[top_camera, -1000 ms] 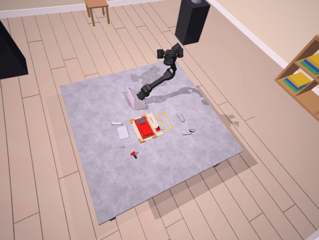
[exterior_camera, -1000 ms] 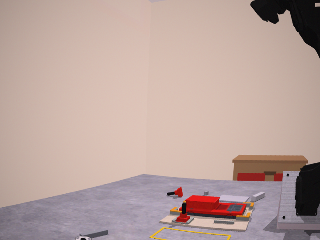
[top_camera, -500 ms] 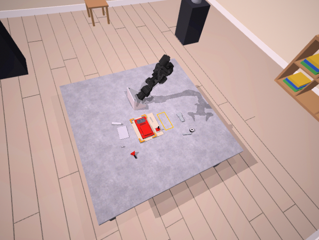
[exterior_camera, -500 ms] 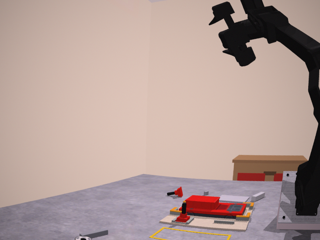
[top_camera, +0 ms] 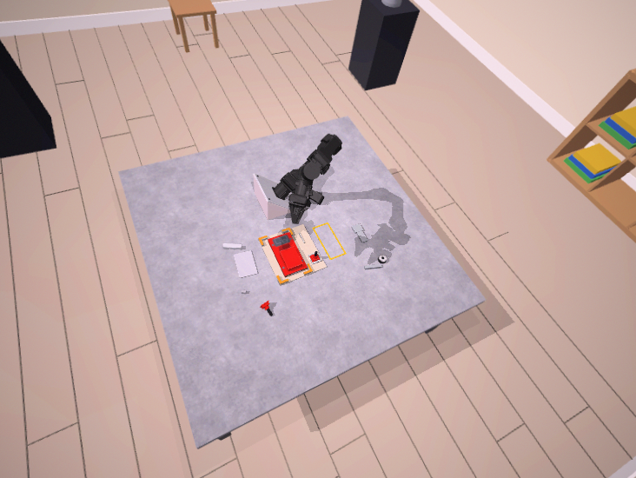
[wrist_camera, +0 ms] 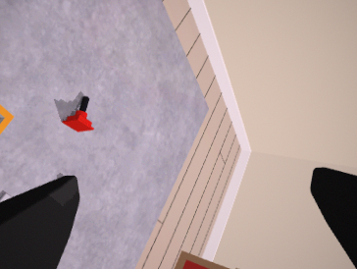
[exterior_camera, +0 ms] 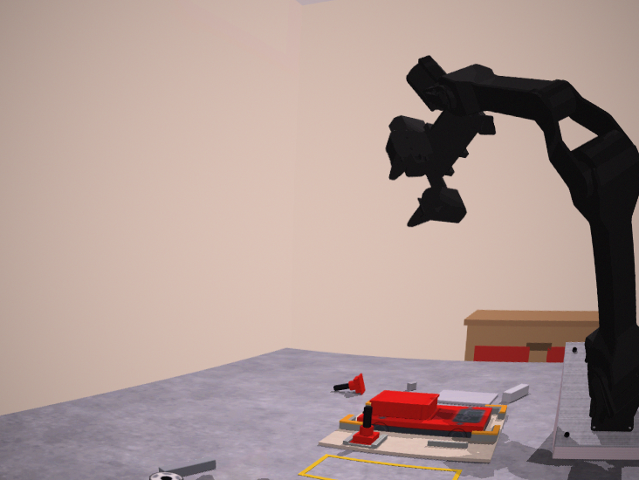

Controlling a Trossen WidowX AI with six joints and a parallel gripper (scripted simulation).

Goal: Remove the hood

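My gripper tip is now 30 mm past the hood, 10 mm to the right of it and 310 mm above it. From my gripper tip the other things lie so: wheel (120 mm ahead, 410 mm to the left, 340 mm below).
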